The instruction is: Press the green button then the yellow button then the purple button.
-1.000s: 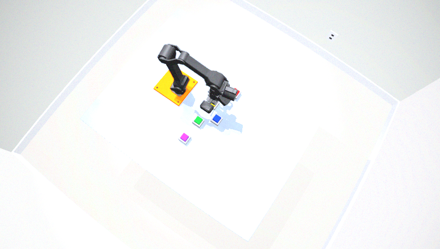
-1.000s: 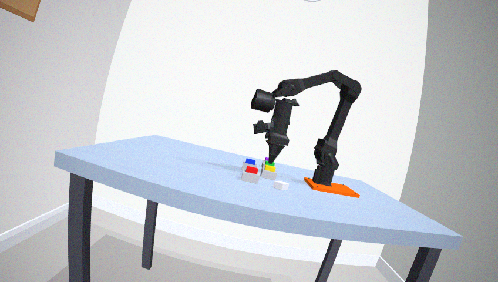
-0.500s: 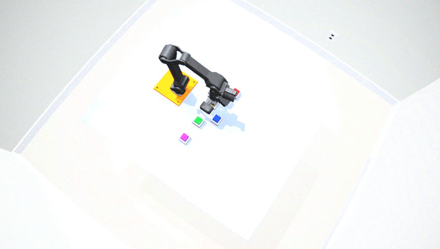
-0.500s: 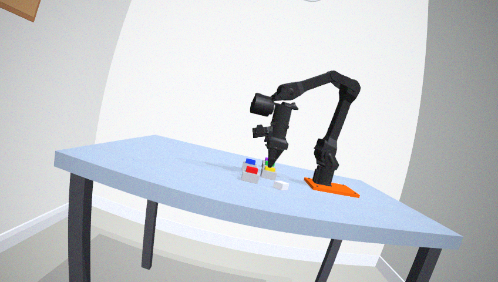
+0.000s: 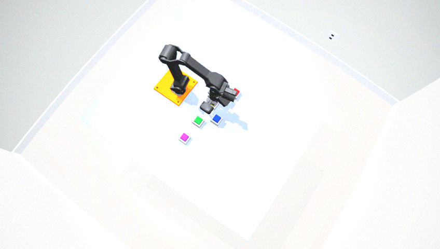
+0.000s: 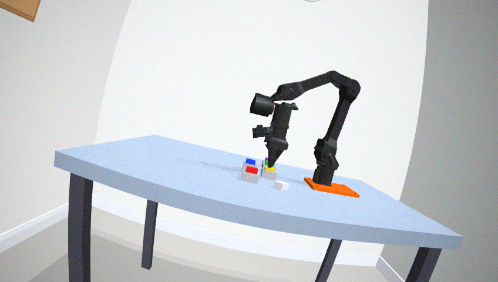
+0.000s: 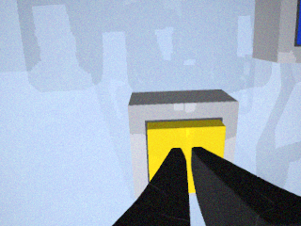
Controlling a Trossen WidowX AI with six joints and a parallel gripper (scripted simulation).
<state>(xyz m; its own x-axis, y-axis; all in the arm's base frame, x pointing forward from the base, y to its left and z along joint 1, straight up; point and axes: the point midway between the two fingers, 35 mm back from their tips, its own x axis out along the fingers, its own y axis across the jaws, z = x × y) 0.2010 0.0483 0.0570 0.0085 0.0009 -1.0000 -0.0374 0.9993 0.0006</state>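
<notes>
My gripper tip is 10 mm above the yellow button. From my gripper tip the other things lie so: red button (120 mm to the left, 50 mm ahead); blue button (60 mm to the right, 60 mm ahead); green button (130 mm to the right, 10 mm behind).
</notes>
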